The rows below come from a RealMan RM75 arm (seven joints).
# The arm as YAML. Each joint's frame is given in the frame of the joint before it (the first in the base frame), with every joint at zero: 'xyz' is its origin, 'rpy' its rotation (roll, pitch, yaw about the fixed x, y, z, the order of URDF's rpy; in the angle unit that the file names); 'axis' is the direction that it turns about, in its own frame. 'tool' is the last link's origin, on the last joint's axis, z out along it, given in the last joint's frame.
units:
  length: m
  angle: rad
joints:
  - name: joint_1
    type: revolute
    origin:
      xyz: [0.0, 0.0, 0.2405]
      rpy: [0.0, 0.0, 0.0]
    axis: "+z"
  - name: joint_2
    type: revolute
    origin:
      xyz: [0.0, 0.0, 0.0]
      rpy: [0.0, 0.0, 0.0]
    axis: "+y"
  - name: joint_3
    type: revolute
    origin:
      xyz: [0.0, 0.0, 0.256]
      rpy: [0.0, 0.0, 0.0]
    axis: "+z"
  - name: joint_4
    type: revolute
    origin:
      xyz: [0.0, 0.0, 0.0]
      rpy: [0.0, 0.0, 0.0]
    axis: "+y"
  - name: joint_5
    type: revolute
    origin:
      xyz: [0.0, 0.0, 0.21]
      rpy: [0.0, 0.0, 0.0]
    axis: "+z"
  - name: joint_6
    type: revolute
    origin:
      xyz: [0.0, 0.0, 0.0]
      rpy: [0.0, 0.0, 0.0]
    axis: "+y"
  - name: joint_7
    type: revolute
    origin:
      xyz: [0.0, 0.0, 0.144]
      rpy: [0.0, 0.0, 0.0]
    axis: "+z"
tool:
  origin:
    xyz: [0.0, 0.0, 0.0]
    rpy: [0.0, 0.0, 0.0]
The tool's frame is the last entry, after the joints.
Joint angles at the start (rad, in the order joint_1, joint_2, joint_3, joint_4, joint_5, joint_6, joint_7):
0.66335 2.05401 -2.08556 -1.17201 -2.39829 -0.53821 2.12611
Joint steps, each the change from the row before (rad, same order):
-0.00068 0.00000 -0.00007 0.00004 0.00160 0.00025 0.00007
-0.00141 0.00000 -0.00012 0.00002 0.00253 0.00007 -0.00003
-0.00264 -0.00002 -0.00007 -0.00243 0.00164 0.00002 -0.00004
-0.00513 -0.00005 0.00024 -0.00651 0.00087 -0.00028 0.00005
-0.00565 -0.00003 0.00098 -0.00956 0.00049 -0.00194 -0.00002
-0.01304 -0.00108 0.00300 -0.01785 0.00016 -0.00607 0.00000
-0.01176 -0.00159 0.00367 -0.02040 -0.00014 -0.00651 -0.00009
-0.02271 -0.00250 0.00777 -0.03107 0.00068 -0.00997 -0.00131
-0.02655 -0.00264 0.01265 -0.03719 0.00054 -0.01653 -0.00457
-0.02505 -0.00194 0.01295 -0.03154 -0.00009 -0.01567 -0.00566
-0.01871 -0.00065 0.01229 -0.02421 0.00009 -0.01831 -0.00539
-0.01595 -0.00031 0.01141 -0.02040 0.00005 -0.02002 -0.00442
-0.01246 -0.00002 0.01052 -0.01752 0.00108 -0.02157 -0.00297
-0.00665 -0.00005 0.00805 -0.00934 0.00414 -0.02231 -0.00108
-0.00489 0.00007 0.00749 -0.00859 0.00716 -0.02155 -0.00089
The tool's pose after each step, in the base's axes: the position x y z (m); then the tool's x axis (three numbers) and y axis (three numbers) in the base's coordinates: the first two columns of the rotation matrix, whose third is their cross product. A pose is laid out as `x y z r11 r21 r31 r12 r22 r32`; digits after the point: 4 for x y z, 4 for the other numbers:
0.0982 0.3616 -0.1253 0.9474 0.2732 0.1669 0.3201 -0.8210 -0.4728
0.0986 0.3614 -0.1254 0.9484 0.2707 0.1650 0.3169 -0.8223 -0.4726
0.0987 0.3609 -0.1253 0.9493 0.2693 0.1623 0.3143 -0.8232 -0.4729
0.0984 0.3600 -0.1249 0.9503 0.2685 0.1578 0.3114 -0.8235 -0.4742
0.0975 0.3589 -0.1243 0.9511 0.2688 0.1523 0.3089 -0.8237 -0.4755
0.0972 0.3570 -0.1226 0.9531 0.2660 0.1443 0.3025 -0.8249 -0.4775
0.0958 0.3553 -0.1204 0.9544 0.2660 0.1357 0.2982 -0.8248 -0.4804
0.0954 0.3527 -0.1164 0.9576 0.2610 0.1222 0.2870 -0.8253 -0.4862
0.0951 0.3500 -0.1111 0.9606 0.2555 0.1091 0.2755 -0.8257 -0.4923
0.0959 0.3478 -0.1060 0.9634 0.2488 0.0998 0.2648 -0.8258 -0.4980
0.0968 0.3460 -0.1020 0.9655 0.2423 0.0948 0.2567 -0.8275 -0.4994
0.0980 0.3443 -0.0987 0.9676 0.2350 0.0924 0.2493 -0.8305 -0.4981
0.0990 0.3426 -0.0959 0.9695 0.2275 0.0907 0.2422 -0.8350 -0.4941
0.1005 0.3411 -0.0945 0.9718 0.2178 0.0909 0.2342 -0.8425 -0.4852
0.1012 0.3395 -0.0934 0.9740 0.2085 0.0884 0.2252 -0.8505 -0.4754

